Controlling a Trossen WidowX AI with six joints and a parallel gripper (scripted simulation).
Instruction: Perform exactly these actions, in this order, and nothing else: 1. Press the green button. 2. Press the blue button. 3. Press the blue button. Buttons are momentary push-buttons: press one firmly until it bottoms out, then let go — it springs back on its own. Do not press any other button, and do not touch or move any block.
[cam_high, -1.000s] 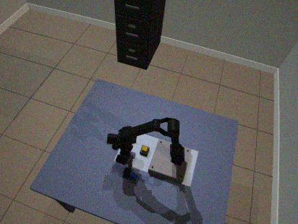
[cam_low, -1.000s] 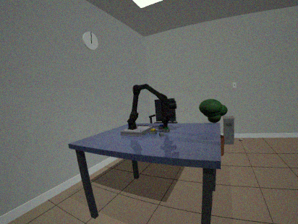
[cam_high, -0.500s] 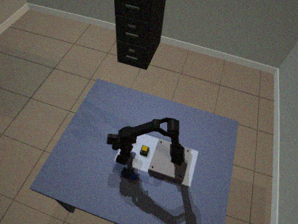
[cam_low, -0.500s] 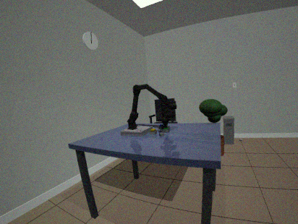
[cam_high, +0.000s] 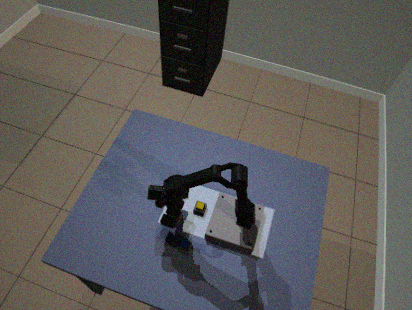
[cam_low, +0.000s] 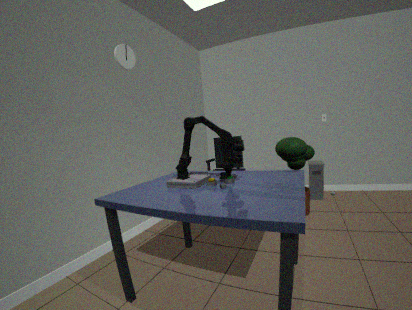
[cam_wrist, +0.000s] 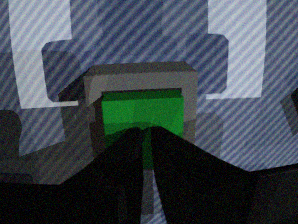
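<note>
Right now my gripper tip is 1 cm above the green button. From my gripper tip the other things lie so: yellow button: 8 cm behind, 8 cm to the right; dark block: 2 cm ahead, 12 cm to the right, 3 cm below; blue button: 10 cm behind, 11 cm to the left.
</note>
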